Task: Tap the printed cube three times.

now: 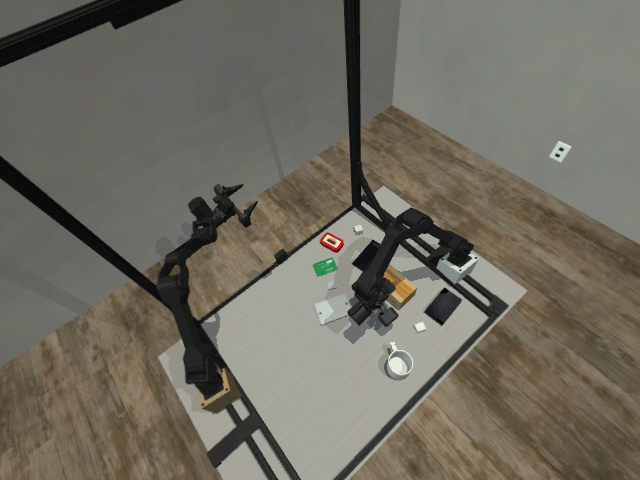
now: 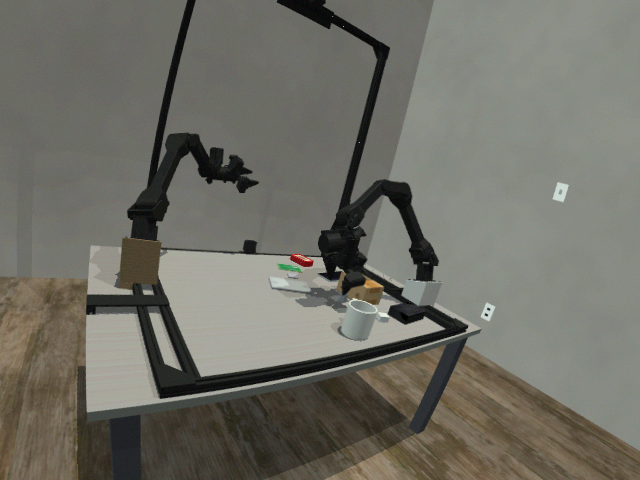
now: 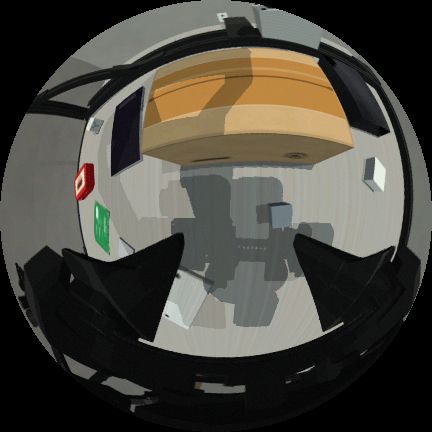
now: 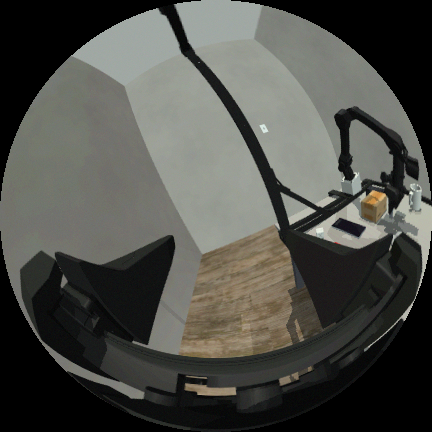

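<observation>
A small white cube [image 1: 358, 229] [image 3: 95, 125] [image 4: 320, 232] with faint dark marks lies near the table's far corner. A plain white cube [image 1: 419, 327] [image 2: 382, 317] [image 3: 375, 174] lies near the mug. A shaded grey cube [image 3: 280, 215] lies below my left gripper. I cannot tell for certain which is the printed one. My left gripper [image 1: 373, 314] [image 2: 339, 285] [image 3: 241, 239] is open and empty, pointing down above the table beside the cardboard box. My right gripper [image 1: 248, 194] [image 2: 254, 177] [image 4: 232, 239] is open and empty, raised high beyond the table's far edge.
The cardboard box [image 1: 408, 295] [image 3: 250, 115] [image 4: 374, 206] is beside my left gripper. The mug [image 1: 399, 364] [image 2: 358, 320] stands nearer the front. A green board [image 1: 325, 266], a red case [image 1: 324, 241] and a white plate [image 1: 330, 311] lie farther back. A black box [image 1: 443, 305] lies at the right.
</observation>
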